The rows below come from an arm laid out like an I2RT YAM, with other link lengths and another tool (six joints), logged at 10 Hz.
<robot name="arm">
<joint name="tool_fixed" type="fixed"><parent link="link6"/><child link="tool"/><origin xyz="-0.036 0.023 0.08" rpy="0 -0.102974 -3.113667"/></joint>
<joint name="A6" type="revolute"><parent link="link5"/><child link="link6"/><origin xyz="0.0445 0 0.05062" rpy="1.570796 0 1.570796"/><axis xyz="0 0 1"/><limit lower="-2.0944" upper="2.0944"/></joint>
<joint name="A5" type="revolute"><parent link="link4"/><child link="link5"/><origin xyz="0.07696 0.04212 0.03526" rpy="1.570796 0 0"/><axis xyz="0 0 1"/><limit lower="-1.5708" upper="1.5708"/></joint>
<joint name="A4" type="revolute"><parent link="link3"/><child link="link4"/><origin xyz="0.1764 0.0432 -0.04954"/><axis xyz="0 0 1"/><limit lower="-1.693" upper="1.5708"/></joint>
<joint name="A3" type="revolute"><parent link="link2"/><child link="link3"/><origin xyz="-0.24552 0 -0.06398" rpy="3.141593 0 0"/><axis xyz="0 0 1"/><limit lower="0" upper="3.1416"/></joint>
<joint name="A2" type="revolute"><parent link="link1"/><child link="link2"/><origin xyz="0.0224 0.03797 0.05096" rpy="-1.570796 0 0"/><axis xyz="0 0 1"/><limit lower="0" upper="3.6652"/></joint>
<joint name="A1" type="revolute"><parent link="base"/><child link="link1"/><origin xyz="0 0 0.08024"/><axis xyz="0 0 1"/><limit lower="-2.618" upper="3.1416"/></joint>
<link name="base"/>
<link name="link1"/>
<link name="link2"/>
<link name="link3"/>
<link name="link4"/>
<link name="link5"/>
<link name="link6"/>
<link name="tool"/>
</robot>
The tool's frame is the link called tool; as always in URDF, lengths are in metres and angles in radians.
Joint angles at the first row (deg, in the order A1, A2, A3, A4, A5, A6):
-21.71 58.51 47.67 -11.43 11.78 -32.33
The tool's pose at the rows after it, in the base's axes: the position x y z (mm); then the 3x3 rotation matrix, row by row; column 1 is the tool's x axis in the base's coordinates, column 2 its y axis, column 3 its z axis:
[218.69 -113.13 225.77], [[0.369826 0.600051 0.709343], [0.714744 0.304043 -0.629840], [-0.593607 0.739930 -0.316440]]
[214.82 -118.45 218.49], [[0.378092 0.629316 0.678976], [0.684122 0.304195 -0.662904], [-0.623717 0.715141 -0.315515]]
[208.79 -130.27 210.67], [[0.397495 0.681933 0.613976], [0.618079 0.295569 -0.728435], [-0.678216 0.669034 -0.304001]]
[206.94 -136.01 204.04], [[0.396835 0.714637 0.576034], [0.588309 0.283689 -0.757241], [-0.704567 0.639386 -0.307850]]
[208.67 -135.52 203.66], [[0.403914 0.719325 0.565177], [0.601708 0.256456 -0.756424], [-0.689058 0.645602 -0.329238]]
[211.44 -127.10 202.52], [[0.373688 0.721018 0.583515], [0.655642 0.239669 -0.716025], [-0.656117 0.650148 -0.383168]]
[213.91 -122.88 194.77], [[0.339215 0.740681 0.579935], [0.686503 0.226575 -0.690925], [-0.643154 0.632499 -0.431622]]
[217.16 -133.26 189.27], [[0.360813 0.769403 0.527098], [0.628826 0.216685 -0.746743], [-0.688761 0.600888 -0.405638]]
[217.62 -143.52 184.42], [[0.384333 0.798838 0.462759], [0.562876 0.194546 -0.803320], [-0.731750 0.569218 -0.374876]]
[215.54 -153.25 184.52], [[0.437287 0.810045 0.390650], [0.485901 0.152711 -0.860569], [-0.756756 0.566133 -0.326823]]
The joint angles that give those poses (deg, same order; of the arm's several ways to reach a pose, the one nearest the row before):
-21.70 58.88 47.09 -10.98 13.82 -32.89
-21.64 58.94 45.21 -9.50 16.51 -34.08
-21.69 59.71 43.18 -7.13 21.92 -36.20
-21.60 61.01 42.20 -5.83 24.72 -37.05
-21.53 62.02 43.58 -7.60 24.89 -35.24
-21.05 62.94 46.20 -12.26 22.30 -33.05
-20.60 64.90 47.11 -14.32 21.22 -32.07
-19.86 67.46 45.96 -10.51 26.56 -32.94
-19.26 69.79 44.81 -7.04 32.34 -33.55
-18.85 70.99 43.62 -3.62 38.51 -32.88

